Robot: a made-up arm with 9 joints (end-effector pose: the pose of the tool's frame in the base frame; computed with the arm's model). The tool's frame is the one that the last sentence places. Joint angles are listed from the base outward.
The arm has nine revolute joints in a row. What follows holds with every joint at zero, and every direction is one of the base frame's.
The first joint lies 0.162 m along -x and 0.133 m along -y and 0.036 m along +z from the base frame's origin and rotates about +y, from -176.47 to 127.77 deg.
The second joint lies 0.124 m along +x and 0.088 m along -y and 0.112 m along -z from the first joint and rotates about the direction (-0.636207, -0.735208, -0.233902), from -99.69 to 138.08 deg.
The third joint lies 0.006 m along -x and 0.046 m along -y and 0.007 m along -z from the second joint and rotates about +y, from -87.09 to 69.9 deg.
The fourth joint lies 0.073 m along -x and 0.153 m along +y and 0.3 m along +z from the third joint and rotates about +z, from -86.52 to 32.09 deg.
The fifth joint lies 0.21 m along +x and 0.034 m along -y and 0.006 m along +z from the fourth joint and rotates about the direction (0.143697, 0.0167, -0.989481), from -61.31 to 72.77 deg.
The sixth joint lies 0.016 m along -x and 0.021 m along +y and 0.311 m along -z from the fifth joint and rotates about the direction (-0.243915, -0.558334, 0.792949), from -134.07 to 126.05 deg.
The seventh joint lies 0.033 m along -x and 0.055 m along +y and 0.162 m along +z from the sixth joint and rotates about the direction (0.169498, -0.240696, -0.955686), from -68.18 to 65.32 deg.
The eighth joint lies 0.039 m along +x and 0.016 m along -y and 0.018 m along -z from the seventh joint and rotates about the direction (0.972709, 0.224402, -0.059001), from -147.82 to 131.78 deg.
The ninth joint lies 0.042 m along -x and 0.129 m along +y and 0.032 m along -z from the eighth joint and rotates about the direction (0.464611, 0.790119, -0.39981), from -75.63 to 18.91 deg.
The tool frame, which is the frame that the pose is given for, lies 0.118 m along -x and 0.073 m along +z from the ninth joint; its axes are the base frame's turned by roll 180, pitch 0 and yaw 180 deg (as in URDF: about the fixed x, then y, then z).
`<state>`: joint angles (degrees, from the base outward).
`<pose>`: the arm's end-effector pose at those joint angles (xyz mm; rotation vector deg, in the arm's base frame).
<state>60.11 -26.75 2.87 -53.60 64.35 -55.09 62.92 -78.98 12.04</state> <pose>-222.7 -416.0 -305.0 -79.78 91.50 38.65</pose>
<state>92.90 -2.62 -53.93 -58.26 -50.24 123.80 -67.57 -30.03 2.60</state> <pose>-298.0 -543.7 19.2 -127.43 13.93 -39.56</pose>
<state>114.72 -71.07 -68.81 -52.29 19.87 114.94 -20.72 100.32 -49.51</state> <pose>-130.9 -177.3 154.5 -36.14 -106.33 -49.73</pose>
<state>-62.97 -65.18 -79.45 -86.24 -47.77 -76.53 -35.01 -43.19 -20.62</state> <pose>-141.0 -292.0 10.0 14.01 127.24 61.93</pose>
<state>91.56 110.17 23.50 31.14 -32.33 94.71 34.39 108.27 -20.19</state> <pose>-25.4 -165.3 -27.3 46.86 -36.88 -42.19</pose>
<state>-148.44 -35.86 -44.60 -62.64 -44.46 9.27 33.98 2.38 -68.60</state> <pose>-138.0 -133.6 99.4 35.81 -30.18 23.24</pose>
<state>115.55 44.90 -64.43 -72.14 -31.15 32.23 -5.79 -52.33 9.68</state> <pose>-518.5 -238.5 5.9 -28.50 133.64 -97.16</pose>
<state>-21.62 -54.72 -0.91 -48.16 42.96 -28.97 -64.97 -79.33 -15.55</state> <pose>18.9 -185.4 51.6 17.49 -149.85 41.45</pose>
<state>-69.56 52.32 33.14 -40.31 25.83 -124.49 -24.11 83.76 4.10</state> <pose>-268.1 -262.3 -2.4 -4.57 -80.26 125.25</pose>
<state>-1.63 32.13 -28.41 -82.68 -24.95 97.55 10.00 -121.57 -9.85</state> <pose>-178.2 -426.4 -172.5 52.06 -49.32 -119.82</pose>
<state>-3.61 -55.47 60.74 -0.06 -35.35 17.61 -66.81 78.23 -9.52</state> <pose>264.0 -123.4 -99.8 73.09 21.61 -59.06</pose>
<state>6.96 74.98 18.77 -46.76 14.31 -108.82 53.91 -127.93 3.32</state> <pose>48.4 -239.9 76.3 -60.23 -48.56 -29.20</pose>
